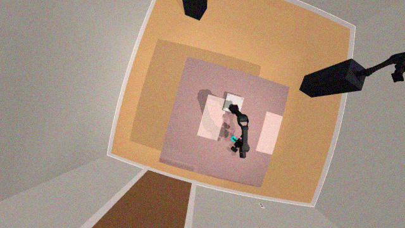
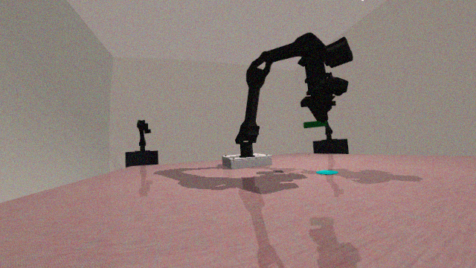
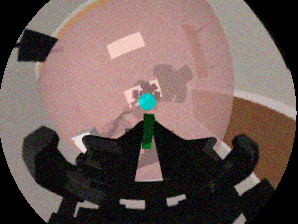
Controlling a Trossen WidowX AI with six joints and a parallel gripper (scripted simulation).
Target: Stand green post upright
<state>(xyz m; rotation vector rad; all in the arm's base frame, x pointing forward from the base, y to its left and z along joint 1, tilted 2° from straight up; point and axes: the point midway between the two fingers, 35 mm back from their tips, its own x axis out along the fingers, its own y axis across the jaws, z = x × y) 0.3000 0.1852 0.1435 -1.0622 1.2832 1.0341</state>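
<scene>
Now: gripper tip 140 mm above the cyan circle. The rest, counted from my gripper tip: green post: 20 mm to the right.
</scene>
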